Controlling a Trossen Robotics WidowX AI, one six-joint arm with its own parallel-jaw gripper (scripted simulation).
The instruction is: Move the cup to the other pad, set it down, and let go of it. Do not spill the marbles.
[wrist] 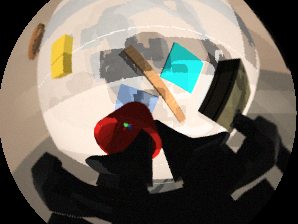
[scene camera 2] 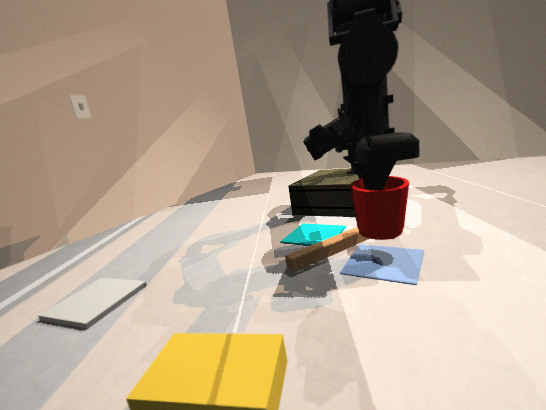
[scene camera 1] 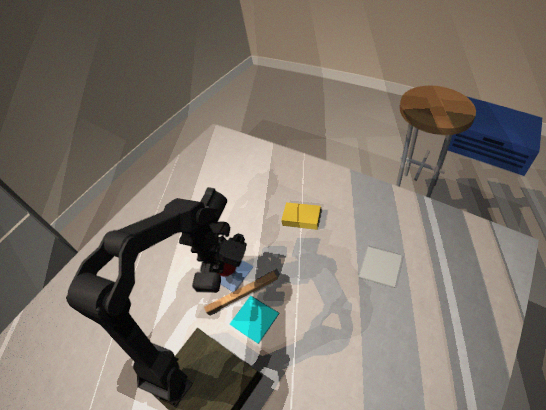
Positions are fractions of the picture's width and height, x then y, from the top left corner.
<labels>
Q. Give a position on a wooden bar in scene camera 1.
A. At 0.40, 0.75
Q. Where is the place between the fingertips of my gripper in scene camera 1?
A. At 0.41, 0.66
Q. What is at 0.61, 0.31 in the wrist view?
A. A cyan pad.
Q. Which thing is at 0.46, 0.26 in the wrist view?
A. A wooden bar.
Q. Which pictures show my gripper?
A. The wrist view, scene camera 2 and scene camera 1: all of them.
</labels>
